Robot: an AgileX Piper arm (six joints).
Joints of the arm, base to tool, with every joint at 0 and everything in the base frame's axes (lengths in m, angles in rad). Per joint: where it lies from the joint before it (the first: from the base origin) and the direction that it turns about. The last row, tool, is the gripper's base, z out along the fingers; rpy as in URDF.
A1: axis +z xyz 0 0 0.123
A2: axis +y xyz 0 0 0
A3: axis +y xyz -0.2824 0 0.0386
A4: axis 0.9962 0 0.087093 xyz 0.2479 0 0.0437
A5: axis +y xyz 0 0 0
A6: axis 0.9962 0 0.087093 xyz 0.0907 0 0.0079
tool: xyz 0 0 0 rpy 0 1.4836 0
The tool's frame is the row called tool.
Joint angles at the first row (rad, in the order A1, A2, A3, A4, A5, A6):
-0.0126 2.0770 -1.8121 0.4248 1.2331 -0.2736
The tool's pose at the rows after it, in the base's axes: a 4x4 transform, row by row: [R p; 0 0 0 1], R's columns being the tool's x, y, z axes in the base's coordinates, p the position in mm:
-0.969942, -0.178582, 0.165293, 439.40; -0.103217, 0.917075, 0.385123, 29.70; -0.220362, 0.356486, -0.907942, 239.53; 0, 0, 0, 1
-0.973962, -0.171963, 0.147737, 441.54; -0.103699, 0.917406, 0.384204, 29.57; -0.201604, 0.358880, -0.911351, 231.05; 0, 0, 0, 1
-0.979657, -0.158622, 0.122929, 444.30; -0.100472, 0.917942, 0.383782, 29.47; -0.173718, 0.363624, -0.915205, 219.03; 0, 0, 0, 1
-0.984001, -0.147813, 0.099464, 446.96; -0.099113, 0.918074, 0.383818, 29.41; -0.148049, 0.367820, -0.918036, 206.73; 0, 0, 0, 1
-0.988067, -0.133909, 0.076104, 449.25; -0.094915, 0.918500, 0.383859, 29.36; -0.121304, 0.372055, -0.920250, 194.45; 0, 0, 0, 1
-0.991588, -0.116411, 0.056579, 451.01; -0.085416, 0.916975, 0.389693, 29.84; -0.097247, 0.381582, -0.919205, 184.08; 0, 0, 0, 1
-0.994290, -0.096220, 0.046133, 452.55; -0.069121, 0.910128, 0.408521, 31.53; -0.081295, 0.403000, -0.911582, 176.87; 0, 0, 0, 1
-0.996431, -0.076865, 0.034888, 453.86; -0.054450, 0.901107, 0.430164, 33.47; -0.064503, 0.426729, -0.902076, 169.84; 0, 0, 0, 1
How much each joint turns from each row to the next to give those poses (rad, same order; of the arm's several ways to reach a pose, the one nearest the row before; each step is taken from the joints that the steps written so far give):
0.0000 0.0150 0.0000 -0.0019 0.0000 0.0000
0.0000 0.0192 0.0000 -0.0014 0.0000 0.0000
0.0000 0.0271 0.0000 -0.0008 0.0000 0.0038
0.0000 0.0276 0.0000 0.0000 -0.0019 0.0007
0.0000 0.0274 0.0000 0.0000 -0.0019 0.0037
-0.0001 0.0236 0.0000 0.0067 -0.0013 0.0069
0.0001 0.0177 0.0000 0.0224 -0.0027 0.0068
0.0000 0.0176 0.0000 0.0256 -0.0008 0.0044

